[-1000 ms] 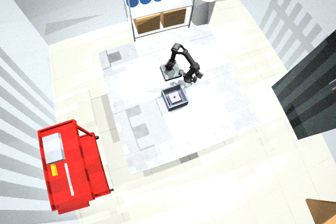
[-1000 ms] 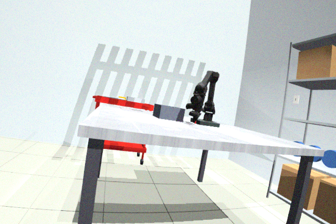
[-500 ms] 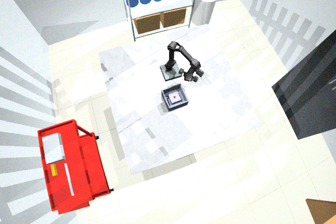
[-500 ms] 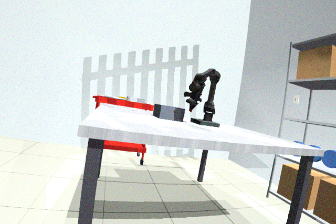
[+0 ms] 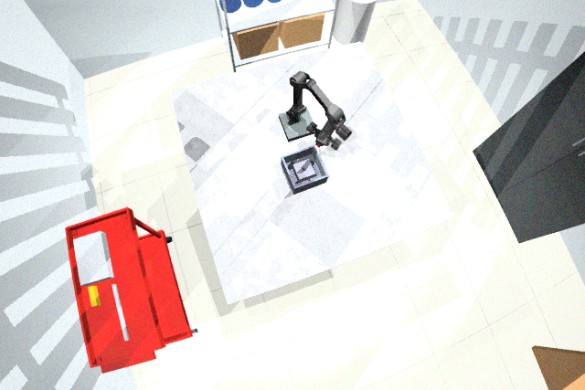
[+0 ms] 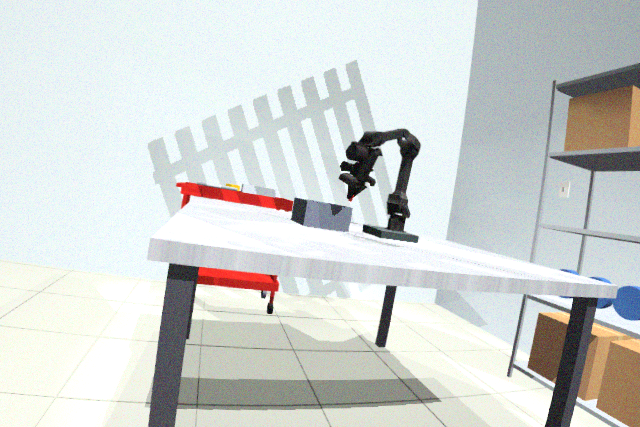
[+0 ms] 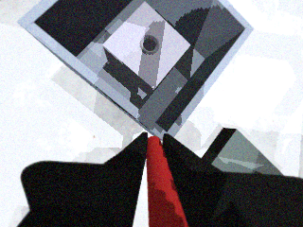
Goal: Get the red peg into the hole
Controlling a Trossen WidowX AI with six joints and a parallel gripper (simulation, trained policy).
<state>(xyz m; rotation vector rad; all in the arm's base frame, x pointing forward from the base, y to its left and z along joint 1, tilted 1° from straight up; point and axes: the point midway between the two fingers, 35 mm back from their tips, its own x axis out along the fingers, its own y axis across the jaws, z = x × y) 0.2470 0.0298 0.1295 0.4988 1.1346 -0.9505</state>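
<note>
Right now the grey box is 10 cm to the right of my gripper tip, 10 cm below it and 7 cm ahead of it. From my gripper tip the other things lie so: red peg (3 cm above, 2 cm to the left, 1 cm behind).
</note>
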